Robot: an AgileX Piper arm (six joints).
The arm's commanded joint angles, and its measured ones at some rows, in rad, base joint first. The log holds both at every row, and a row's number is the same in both.
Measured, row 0:
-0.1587 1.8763 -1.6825 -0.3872 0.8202 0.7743
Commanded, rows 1 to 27:
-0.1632 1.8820 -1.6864 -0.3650 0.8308 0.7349
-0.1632 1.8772 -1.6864 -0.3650 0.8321 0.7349
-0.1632 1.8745 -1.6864 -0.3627 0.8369 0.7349
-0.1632 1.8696 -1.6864 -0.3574 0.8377 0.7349
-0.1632 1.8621 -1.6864 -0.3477 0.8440 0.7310
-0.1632 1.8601 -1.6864 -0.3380 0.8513 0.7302
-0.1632 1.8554 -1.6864 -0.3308 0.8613 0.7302
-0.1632 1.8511 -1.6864 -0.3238 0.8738 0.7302
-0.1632 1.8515 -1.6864 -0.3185 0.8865 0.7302
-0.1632 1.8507 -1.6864 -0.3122 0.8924 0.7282
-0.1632 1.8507 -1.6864 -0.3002 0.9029 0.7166
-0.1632 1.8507 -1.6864 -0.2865 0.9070 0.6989
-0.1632 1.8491 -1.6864 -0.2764 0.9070 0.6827
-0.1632 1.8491 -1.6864 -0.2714 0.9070 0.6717
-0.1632 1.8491 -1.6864 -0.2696 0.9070 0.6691
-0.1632 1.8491 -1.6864 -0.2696 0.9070 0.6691
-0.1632 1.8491 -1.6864 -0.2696 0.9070 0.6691
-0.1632 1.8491 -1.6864 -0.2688 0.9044 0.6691
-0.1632 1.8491 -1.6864 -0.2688 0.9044 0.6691
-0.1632 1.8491 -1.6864 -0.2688 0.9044 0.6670
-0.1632 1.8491 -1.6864 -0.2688 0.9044 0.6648
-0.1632 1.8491 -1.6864 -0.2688 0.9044 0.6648
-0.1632 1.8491 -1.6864 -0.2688 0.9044 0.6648
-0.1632 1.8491 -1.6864 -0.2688 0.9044 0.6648
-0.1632 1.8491 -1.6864 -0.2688 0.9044 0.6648
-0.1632 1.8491 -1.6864 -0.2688 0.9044 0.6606
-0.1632 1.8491 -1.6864 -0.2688 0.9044 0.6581
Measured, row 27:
-0.1645 1.8617 -1.6841 -0.3058 0.8654 0.6730
